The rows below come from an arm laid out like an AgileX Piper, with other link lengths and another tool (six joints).
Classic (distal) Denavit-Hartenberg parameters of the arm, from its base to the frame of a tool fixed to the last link. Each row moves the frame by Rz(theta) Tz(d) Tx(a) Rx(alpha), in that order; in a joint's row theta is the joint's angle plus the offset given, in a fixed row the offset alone. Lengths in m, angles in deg.
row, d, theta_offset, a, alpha
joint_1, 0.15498, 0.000, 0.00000, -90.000
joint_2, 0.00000, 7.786, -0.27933, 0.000
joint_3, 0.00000, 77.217, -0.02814, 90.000
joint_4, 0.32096, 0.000, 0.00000, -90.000
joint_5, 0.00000, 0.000, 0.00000, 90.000
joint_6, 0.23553, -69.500, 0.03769, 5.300
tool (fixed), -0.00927, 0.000, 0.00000, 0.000
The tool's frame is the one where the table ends.
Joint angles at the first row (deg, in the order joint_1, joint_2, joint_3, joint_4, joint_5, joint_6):
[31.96 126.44 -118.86 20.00 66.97 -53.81]
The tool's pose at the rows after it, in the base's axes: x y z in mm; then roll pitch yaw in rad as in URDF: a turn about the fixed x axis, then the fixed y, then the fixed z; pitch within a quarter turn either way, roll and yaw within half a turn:
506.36, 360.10, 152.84, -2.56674, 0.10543, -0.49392
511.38, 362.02, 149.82, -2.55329, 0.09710, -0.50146
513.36, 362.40, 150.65, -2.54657, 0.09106, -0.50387
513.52, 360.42, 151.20, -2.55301, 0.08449, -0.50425
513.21, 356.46, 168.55, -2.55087, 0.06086, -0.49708
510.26, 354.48, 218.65, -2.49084, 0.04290, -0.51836
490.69, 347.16, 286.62, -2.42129, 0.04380, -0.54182
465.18, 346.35, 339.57, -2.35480, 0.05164, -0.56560
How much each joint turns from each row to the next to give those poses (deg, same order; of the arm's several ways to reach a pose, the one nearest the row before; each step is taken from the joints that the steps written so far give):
[0.00 1.35 0.00 0.00 -1.56 0.00]
[0.00 0.50 0.00 0.00 -1.49 0.00]
[0.00 0.00 0.00 -0.10 -0.54 0.00]
[0.00 -0.12 0.00 -0.56 0.24 0.12]
[0.00 -1.30 -0.84 -1.20 1.41 0.14]
[0.00 -3.76 -1.68 -0.12 1.40 2.12]
[0.14 -6.32 -1.03 0.46 3.06 3.22]
[1.32 -5.58 0.03 -0.05 1.17 4.06]

